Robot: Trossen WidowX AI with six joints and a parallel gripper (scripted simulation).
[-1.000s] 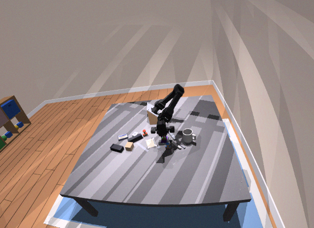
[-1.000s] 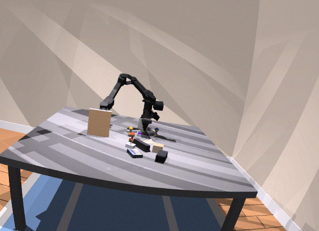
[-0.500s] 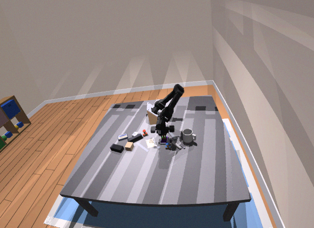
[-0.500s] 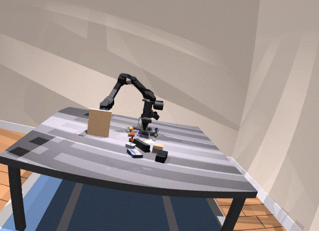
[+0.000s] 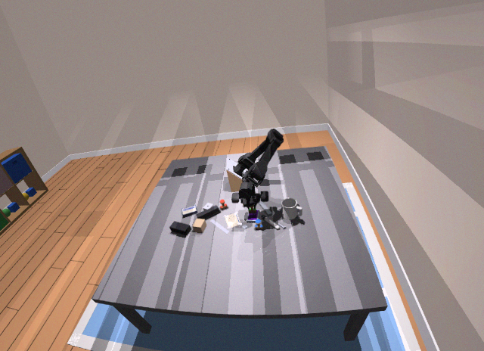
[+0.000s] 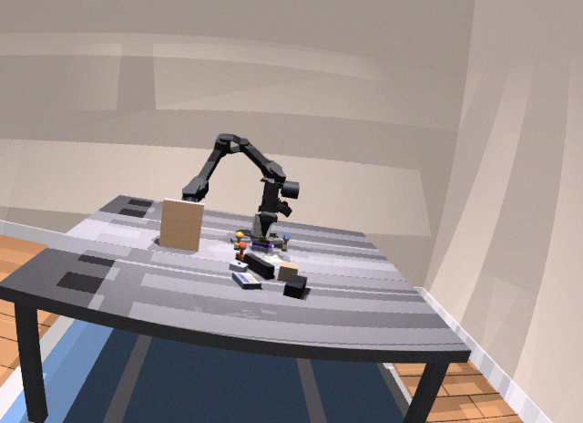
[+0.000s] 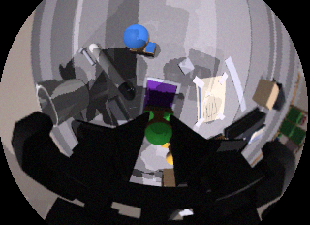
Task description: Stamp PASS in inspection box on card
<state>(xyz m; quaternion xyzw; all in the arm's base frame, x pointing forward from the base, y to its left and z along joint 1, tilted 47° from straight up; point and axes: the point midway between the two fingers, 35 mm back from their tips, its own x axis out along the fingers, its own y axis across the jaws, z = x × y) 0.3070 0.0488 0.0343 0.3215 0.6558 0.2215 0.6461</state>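
Now: the purple ink pad 5 cm below my gripper tip. Also, from my gripper tip: blue-knobbed stamp: 10 cm ahead, 2 cm to the left, 4 cm below; white marker: 5 cm ahead, 8 cm to the left, 5 cm below; green-knobbed stamp: 1 cm below.
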